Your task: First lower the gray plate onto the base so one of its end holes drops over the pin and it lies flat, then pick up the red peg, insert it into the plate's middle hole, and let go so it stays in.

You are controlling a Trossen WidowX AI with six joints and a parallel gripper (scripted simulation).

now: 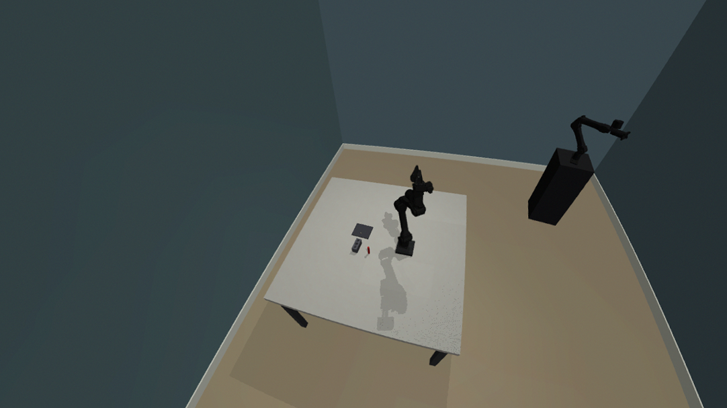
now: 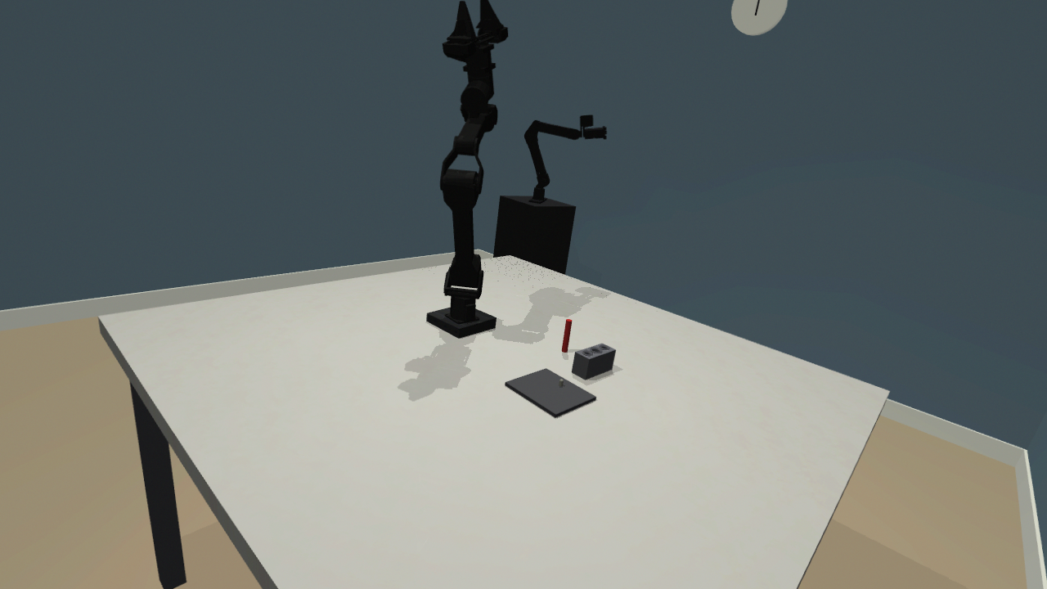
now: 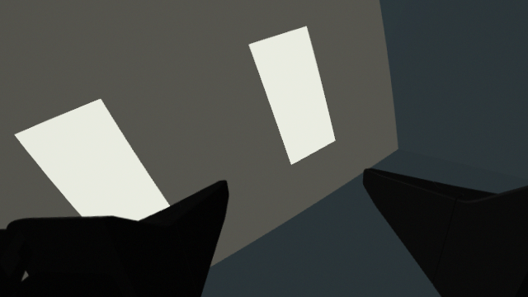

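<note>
Now: the gray plate 370 mm ahead of my gripper tip, 160 mm to the left of it and 700 mm below it. Round my gripper tip: red peg (270 mm ahead, 170 mm to the left, 700 mm below); dark base (400 mm ahead, 20 mm to the left, 730 mm below).
</note>
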